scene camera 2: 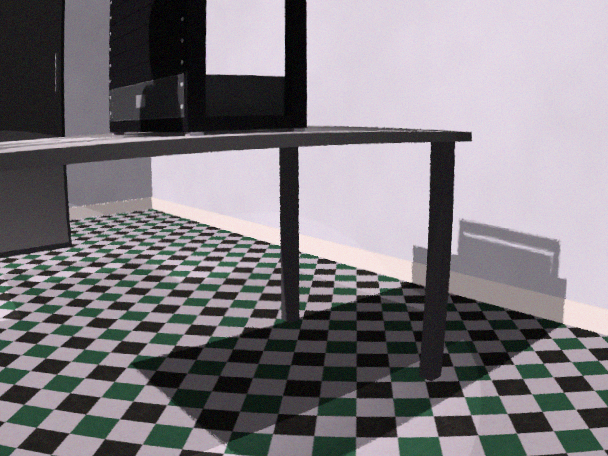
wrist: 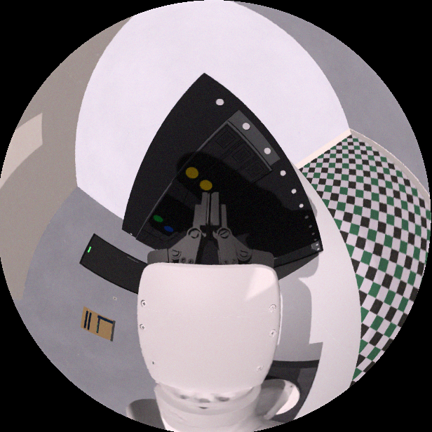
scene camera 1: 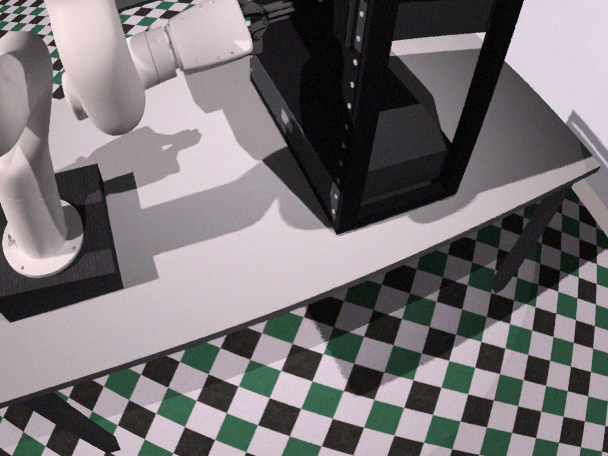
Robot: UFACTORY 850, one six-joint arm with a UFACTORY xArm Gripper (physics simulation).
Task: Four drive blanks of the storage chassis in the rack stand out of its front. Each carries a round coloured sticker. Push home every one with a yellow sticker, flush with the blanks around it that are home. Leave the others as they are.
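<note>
The black rack (scene camera 1: 367,125) (scene camera 2: 195,60) (wrist: 200,100) holds the storage chassis, whose blanks (wrist: 226,139) face the wrist camera. In the wrist view two yellow stickers, an upper left one (wrist: 192,172) and a lower right one (wrist: 205,185), lie close together in deep shadow. A green sticker (wrist: 158,218) and a blue sticker (wrist: 168,228) are lower left. My gripper (wrist: 210,200) (scene camera 1: 292,7) is shut and empty, its tips just below the lower right yellow sticker in the wrist view. Whether they touch a blank, and how far each blank stands out, I cannot tell.
The rack stands on a grey table (scene camera 1: 225,290) (scene camera 2: 350,137). A dark panel with a small pale mark (scene camera 1: 286,117) (scene camera 2: 139,101) sits low in the rack front. The arm's dark base block (scene camera 1: 95,215) is at the left. A dark cabinet (scene camera 2: 30,65) shows in scene camera 2.
</note>
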